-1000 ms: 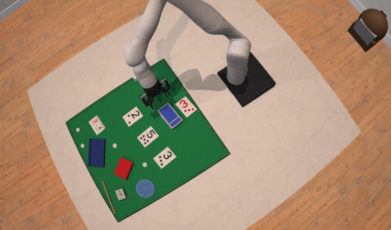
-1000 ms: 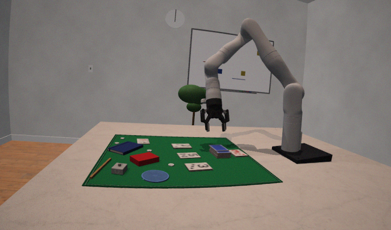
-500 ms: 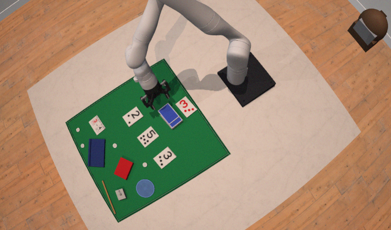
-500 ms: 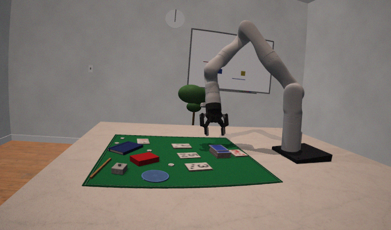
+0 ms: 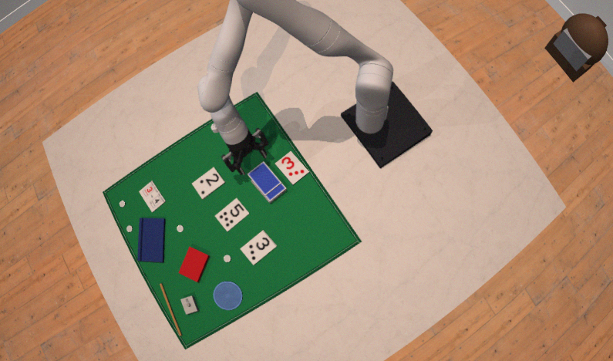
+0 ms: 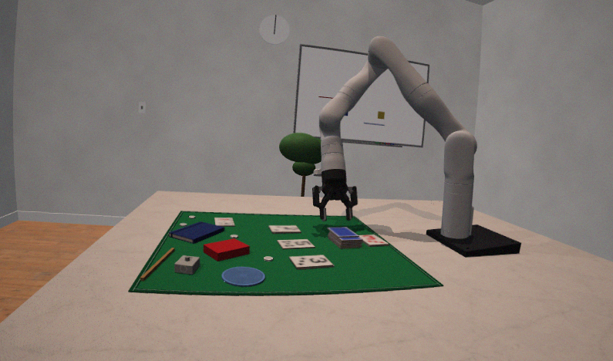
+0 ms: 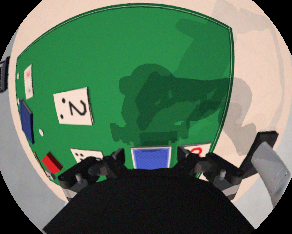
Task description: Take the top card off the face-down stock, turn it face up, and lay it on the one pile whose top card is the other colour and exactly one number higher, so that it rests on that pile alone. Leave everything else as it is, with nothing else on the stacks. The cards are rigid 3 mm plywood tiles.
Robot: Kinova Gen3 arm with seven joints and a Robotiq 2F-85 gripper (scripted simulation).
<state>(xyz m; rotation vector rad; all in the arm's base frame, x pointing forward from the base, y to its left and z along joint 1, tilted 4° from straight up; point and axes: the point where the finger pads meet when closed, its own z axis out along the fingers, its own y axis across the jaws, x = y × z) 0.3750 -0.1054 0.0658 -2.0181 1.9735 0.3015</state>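
The card lies 50 mm to the left of my hand and 30 mm below it. Also, from my hand: book: 410 mm ahead, 30 mm to the right, 50 mm below; green mat: 180 mm ahead, 50 mm to the left, 70 mm below; red box: 330 mm ahead, 120 mm to the left, 50 mm below.
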